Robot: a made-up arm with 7 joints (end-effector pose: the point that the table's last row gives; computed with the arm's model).
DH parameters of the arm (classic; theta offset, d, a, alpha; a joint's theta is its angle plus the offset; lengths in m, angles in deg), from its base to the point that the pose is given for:
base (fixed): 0 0 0 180
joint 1: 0 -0.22 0 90
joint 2: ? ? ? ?
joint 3: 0 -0.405 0 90
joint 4: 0 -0.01 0 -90
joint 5: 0 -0.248 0 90
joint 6: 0 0 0 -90
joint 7: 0 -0.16 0 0
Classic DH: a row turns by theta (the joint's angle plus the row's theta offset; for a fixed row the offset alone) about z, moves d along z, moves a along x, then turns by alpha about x.
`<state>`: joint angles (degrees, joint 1 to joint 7).
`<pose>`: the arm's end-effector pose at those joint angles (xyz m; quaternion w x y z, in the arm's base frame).
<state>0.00 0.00 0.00 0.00 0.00 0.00 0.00</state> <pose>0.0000 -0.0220 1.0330 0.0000 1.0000 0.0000 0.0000</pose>
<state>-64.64 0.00 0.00 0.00 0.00 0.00 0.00</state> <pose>0.0199 -0.0094 1.0330 0.0000 0.8451 0.5346 0.0000</pose>
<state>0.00 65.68 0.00 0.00 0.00 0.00 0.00</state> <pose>0.7409 -0.0220 0.5548 0.0000 0.8402 0.0000 -0.5423</pose>
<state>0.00 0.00 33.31 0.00 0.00 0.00 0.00</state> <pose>-0.0055 -0.0204 1.0330 0.0000 0.9580 -0.2866 0.0000</pose>
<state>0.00 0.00 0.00 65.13 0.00 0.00 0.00</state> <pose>0.3702 -0.0220 0.7966 0.0000 0.8428 0.0000 -0.5383</pose>
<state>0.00 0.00 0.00 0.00 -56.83 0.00 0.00</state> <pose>0.0000 -0.0220 1.0330 0.0000 0.8795 0.4759 0.0000</pose>
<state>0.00 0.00 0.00 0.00 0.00 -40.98 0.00</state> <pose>-0.1049 -0.0220 0.9938 0.0000 0.9367 0.0000 0.3500</pose>
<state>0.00 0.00 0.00 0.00 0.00 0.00 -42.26</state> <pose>0.0000 -0.0220 1.0330 0.0000 0.9328 0.3605 0.0000</pose>
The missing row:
joint 2: 0 -0.012 0 -90
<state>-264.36 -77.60 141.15 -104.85 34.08 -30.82 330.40</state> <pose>0.1987 0.1520 0.5638 0.4207 -0.7505 -0.4809 -0.1685</pose>
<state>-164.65 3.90 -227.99 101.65 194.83 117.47 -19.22</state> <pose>0.1226 0.1499 0.7308 0.1738 -0.4660 0.8581 -0.1279</pose>
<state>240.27 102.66 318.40 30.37 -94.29 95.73 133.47</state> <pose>-0.4457 0.4370 0.1043 0.3585 -0.1816 0.9141 0.0544</pose>
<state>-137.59 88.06 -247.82 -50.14 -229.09 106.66 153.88</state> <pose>-0.4978 0.1313 0.2691 0.0751 -0.3642 0.8104 0.4527</pose>
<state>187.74 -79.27 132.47 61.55 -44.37 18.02 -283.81</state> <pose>0.6327 0.2173 0.0984 0.1922 0.3681 0.3933 -0.8203</pose>
